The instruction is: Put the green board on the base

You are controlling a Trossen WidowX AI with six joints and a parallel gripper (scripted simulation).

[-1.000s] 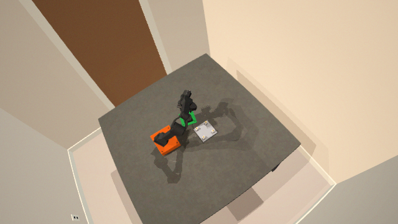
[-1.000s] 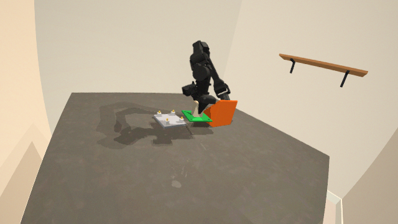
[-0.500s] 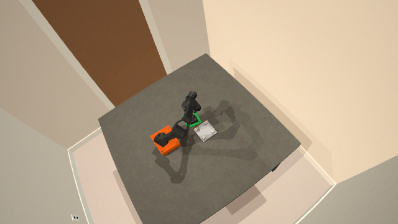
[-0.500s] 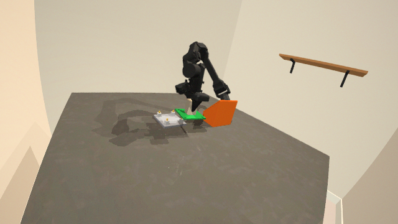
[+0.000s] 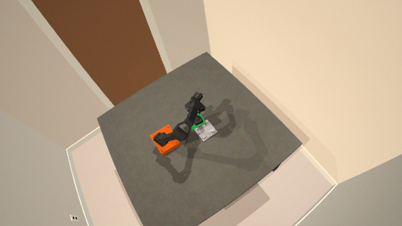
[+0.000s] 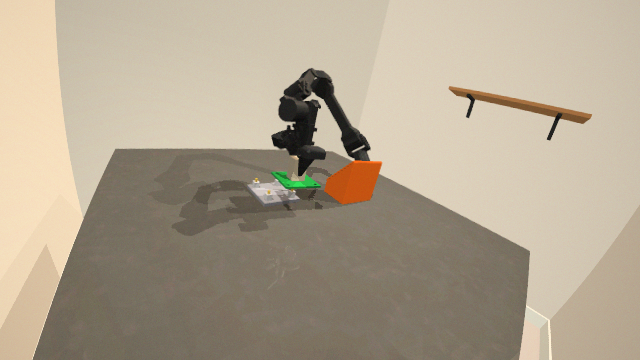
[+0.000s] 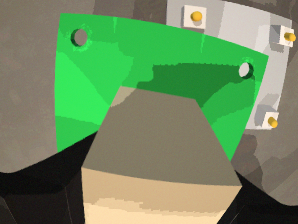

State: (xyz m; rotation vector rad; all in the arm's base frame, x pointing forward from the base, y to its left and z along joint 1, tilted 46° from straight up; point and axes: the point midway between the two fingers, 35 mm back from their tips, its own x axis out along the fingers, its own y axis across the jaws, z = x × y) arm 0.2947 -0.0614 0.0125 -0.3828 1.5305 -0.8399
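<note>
The grey base lies 20 mm ahead of my gripper tip, 80 mm to the right of it and 100 mm below it. Also, from my gripper tip: green board right at my gripper tip.
</note>
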